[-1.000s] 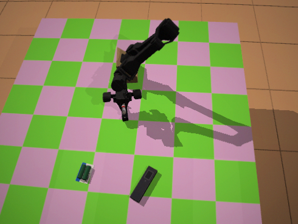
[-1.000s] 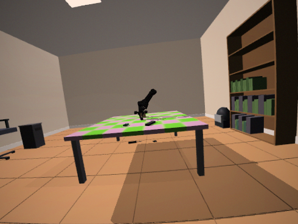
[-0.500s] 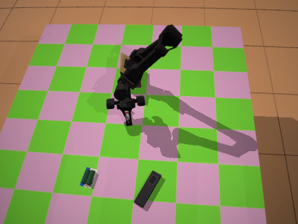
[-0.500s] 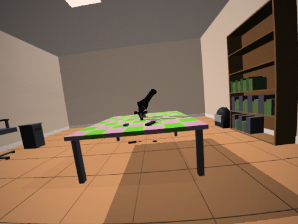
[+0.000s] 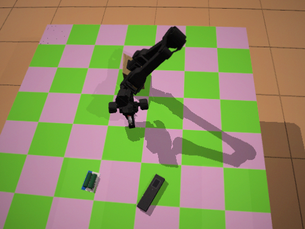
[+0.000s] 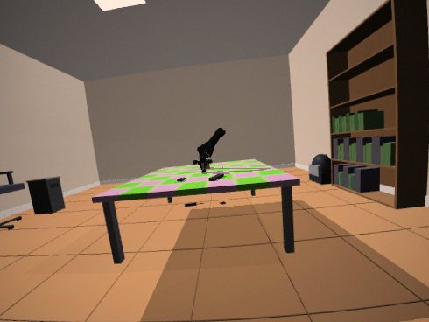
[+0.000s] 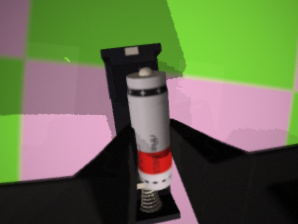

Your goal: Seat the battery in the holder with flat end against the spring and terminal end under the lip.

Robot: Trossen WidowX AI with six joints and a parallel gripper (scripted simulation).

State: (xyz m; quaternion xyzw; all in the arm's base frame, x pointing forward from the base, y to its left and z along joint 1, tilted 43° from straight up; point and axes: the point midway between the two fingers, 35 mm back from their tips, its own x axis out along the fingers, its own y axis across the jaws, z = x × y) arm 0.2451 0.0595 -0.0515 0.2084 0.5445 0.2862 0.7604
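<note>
Now: gripper tip 10 mm below the battery. Also, from my gripper tip: black remote 350 mm ahead, 130 mm to the left.
</note>
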